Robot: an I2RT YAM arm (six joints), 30 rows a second.
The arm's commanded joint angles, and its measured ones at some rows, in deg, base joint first. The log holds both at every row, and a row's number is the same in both.
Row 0, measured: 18.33 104.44 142.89 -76.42 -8.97 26.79
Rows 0 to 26, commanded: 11.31 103.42 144.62 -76.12 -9.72 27.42; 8.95 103.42 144.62 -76.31 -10.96 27.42; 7.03 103.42 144.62 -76.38 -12.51 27.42; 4.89 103.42 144.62 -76.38 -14.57 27.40; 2.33 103.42 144.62 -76.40 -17.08 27.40; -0.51 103.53 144.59 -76.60 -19.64 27.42; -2.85 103.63 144.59 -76.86 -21.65 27.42; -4.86 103.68 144.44 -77.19 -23.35 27.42; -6.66 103.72 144.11 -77.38 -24.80 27.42; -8.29 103.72 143.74 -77.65 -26.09 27.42; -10.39 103.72 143.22 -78.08 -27.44 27.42; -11.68 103.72 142.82 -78.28 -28.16 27.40; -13.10 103.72 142.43 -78.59 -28.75 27.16; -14.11 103.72 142.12 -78.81 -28.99 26.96; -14.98 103.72 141.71 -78.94 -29.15 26.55; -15.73 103.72 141.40 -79.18 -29.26 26.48; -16.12 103.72 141.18 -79.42 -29.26 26.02; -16.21 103.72 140.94 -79.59 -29.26 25.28; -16.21 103.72 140.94 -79.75 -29.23 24.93; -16.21 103.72 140.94 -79.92 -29.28 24.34; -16.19 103.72 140.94 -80.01 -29.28 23.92; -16.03 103.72 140.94 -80.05 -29.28 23.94; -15.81 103.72 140.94 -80.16 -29.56 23.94; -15.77 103.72 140.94 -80.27 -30.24 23.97; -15.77 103.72 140.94 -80.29 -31.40 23.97; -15.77 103.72 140.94 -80.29 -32.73 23.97; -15.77 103.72 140.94 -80.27 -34.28 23.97
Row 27, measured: -16.12 104.47 140.99 -80.29 -29.58 25.04
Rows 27 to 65, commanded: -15.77 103.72 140.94 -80.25 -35.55 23.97; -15.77 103.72 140.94 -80.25 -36.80 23.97; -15.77 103.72 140.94 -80.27 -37.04 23.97; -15.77 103.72 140.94 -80.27 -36.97 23.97; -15.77 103.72 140.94 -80.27 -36.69 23.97; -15.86 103.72 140.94 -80.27 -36.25 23.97; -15.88 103.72 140.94 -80.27 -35.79 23.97; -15.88 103.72 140.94 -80.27 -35.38 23.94; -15.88 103.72 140.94 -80.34 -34.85 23.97; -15.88 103.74 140.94 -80.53 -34.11 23.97; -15.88 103.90 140.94 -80.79 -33.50 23.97; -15.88 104.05 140.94 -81.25 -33.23 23.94; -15.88 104.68 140.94 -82.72 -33.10 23.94; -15.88 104.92 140.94 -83.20 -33.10 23.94; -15.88 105.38 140.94 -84.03 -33.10 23.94; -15.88 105.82 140.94 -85.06 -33.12 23.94; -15.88 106.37 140.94 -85.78 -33.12 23.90; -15.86 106.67 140.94 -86.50 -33.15 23.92; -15.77 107.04 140.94 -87.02 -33.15 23.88; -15.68 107.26 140.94 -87.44 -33.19 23.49; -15.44 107.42 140.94 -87.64 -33.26 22.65; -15.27 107.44 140.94 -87.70 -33.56 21.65; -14.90 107.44 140.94 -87.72 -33.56 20.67; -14.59 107.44 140.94 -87.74 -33.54 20.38; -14.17 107.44 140.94 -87.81 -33.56 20.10; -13.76 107.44 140.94 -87.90 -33.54 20.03; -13.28 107.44 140.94 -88.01 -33.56 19.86; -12.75 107.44 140.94 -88.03 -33.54 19.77; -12.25 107.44 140.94 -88.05 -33.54 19.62; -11.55 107.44 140.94 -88.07 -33.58 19.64; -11.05 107.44 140.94 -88.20 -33.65 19.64; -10.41 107.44 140.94 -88.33 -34.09 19.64; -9.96 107.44 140.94 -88.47 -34.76 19.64; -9.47 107.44 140.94 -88.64 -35.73 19.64; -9.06 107.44 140.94 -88.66 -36.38 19.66; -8.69 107.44 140.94 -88.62 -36.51 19.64; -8.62 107.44 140.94 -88.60 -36.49 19.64; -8.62 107.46 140.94 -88.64 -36.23 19.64; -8.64 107.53 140.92 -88.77 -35.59 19.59
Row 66, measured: -8.69 107.96 140.86 -88.77 -35.07 20.51
